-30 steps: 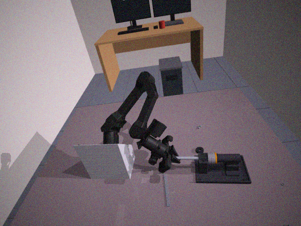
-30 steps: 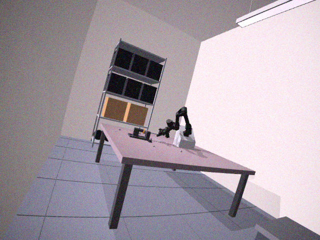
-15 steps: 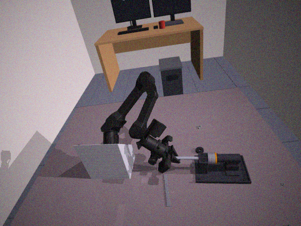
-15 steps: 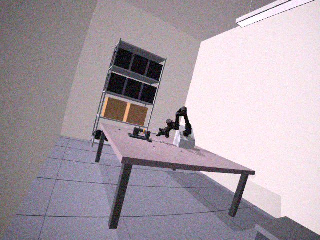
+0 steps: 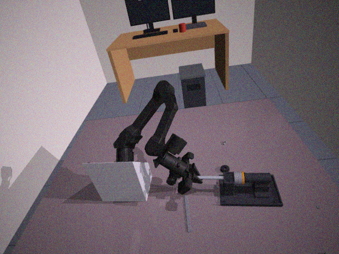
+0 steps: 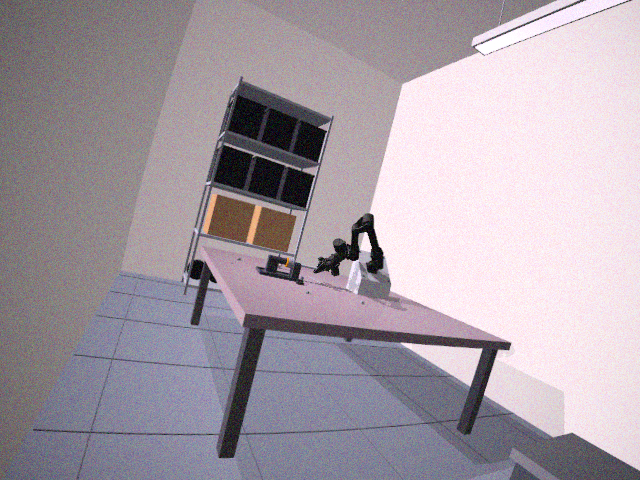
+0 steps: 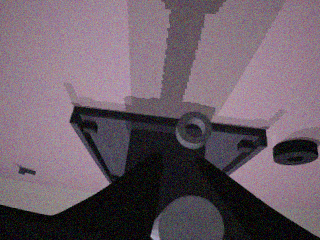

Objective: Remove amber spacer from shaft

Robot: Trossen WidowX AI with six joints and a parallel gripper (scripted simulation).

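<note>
Now: gripper tip 60 mm short of the pale shaft and 20 mm below it. From my gripper tip the other things lie so: black ring knob: 110 mm to the left, 110 mm ahead, 50 mm below; thin grey strip: 110 mm to the right, 60 mm behind, 50 mm below; amber spacer: 160 mm ahead, 20 mm above, 10 mm to the right.
</note>
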